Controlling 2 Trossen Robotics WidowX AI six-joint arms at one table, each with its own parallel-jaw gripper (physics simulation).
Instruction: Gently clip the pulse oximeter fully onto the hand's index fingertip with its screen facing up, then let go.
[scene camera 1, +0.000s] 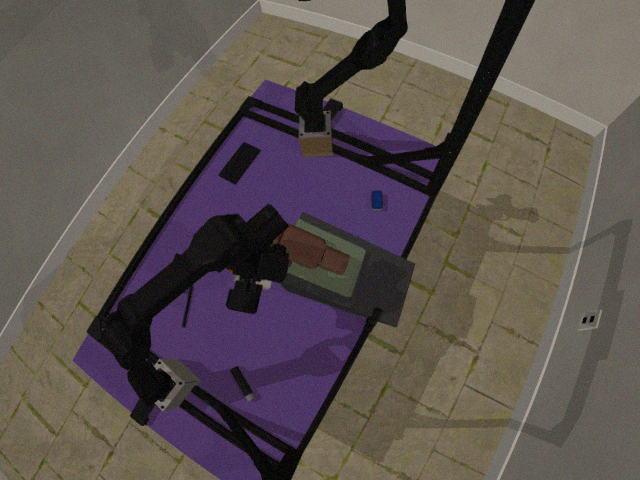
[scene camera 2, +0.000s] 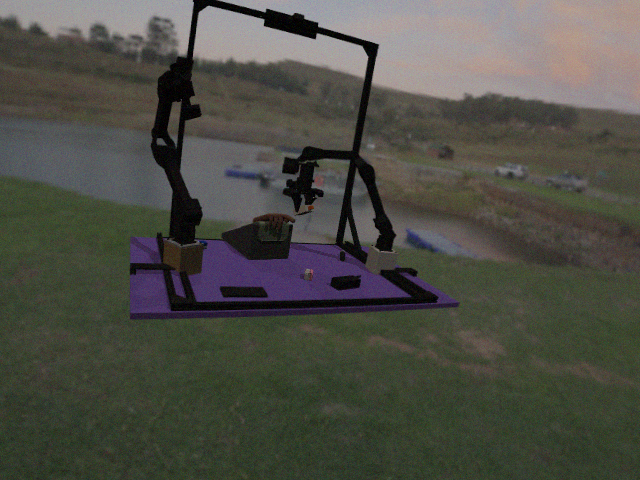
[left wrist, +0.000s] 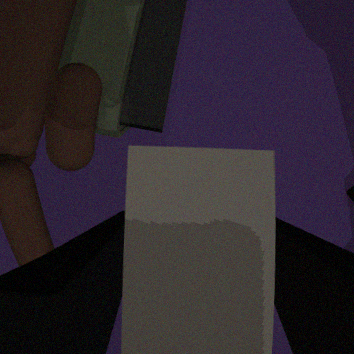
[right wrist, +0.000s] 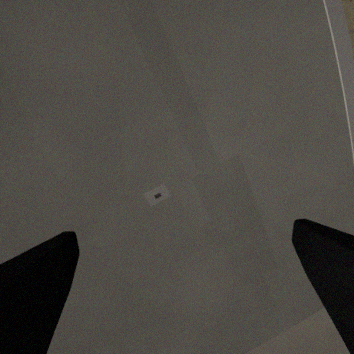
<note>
My left gripper (scene camera 1: 260, 277) holds a white box with orange end, clear of everything else. My right gripper (scene camera 2: 191, 94) is open, with nothing in its grasp. I also see an index finger (left wrist: 32, 239) and a dark grey block (left wrist: 146, 91).
My left gripper shows as well in scene camera 2 (scene camera 2: 301, 212) and in the left wrist view (left wrist: 194, 223). My right gripper is seen too in the right wrist view (right wrist: 186, 236).
</note>
